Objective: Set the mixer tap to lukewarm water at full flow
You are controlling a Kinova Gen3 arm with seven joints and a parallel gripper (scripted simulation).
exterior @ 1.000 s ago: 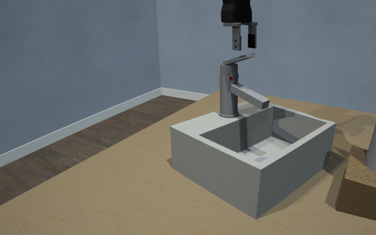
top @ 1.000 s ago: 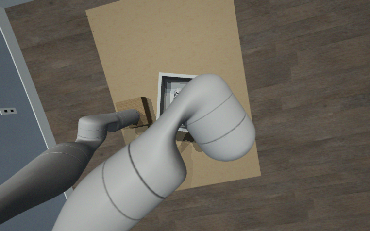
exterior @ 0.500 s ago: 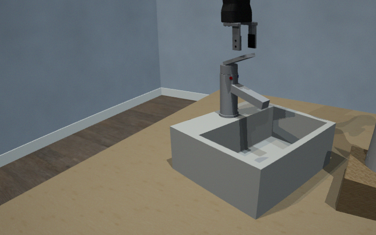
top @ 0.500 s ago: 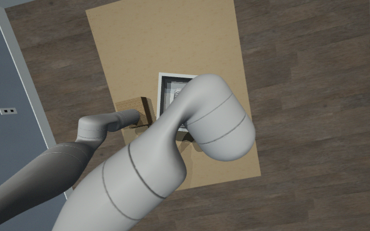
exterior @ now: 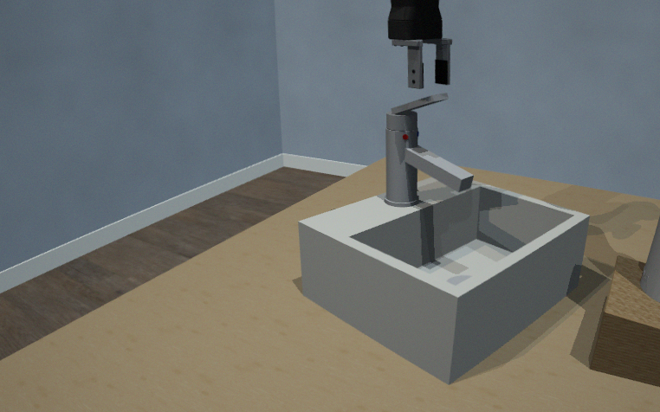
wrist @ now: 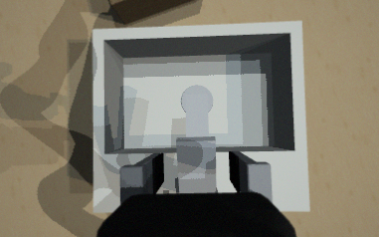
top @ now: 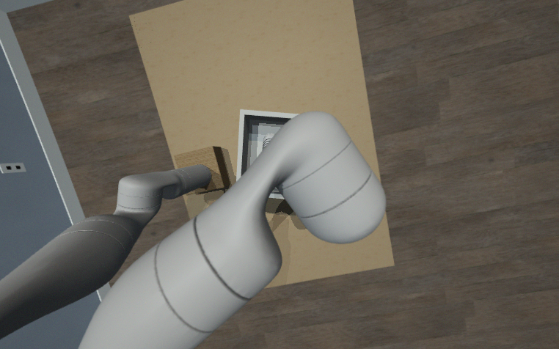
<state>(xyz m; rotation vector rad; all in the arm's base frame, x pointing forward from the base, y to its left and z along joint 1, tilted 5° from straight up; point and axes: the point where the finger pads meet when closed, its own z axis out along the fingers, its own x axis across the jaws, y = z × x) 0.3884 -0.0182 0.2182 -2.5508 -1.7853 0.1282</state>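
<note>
Now: the flat lever 2 cm ahead of my hand, 1 cm to the right of it and 5 cm below it. From my hand the other things lie so: grey square sink 6 cm behind, 2 cm to the left, 29 cm below; then grey mixer tap 3 cm ahead, 1 cm to the right, 10 cm below.
</note>
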